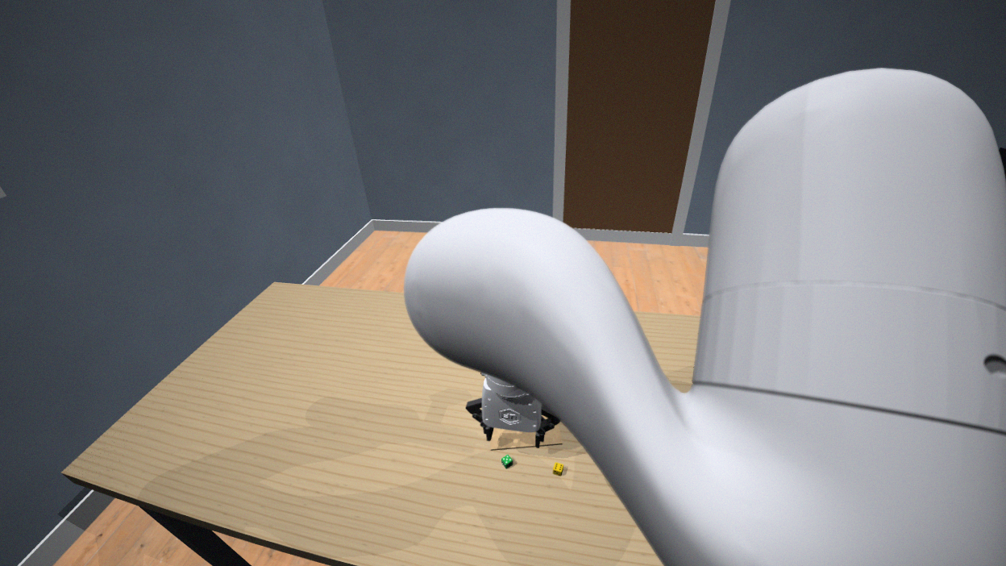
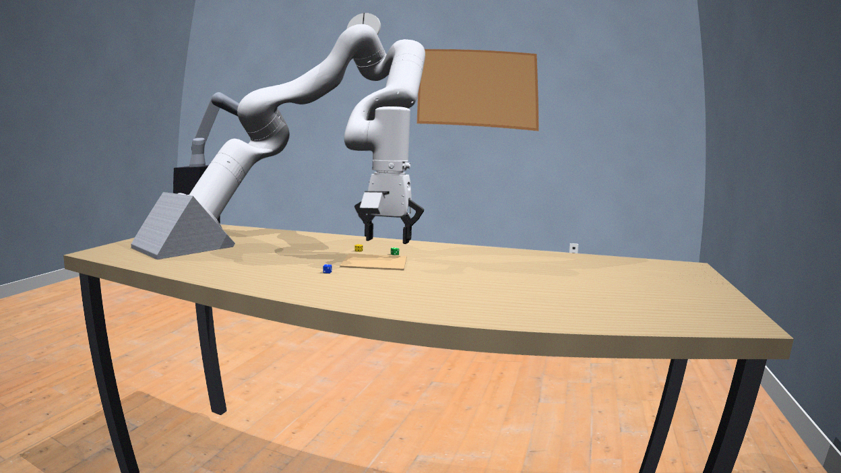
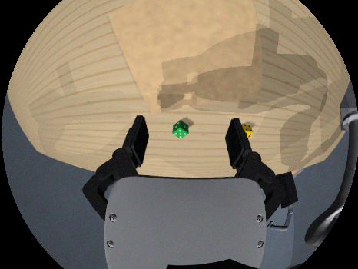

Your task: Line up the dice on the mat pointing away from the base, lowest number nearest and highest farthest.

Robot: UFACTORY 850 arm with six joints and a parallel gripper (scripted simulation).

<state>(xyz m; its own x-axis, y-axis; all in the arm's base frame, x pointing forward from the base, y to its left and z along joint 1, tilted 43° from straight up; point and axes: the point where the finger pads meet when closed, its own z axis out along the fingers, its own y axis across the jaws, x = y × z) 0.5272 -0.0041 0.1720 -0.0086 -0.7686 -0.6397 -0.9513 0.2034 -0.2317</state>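
The green die lies 1 cm ahead of my hand, 3 cm to the left of it and 4 cm below it. The rest, counted from my hand: yellow die: 9 cm behind, 3 cm to the left, 4 cm below; blue die: 6 cm behind, 22 cm to the right, 4 cm below; tan mat: 1 cm behind, 7 cm to the right, 4 cm below.
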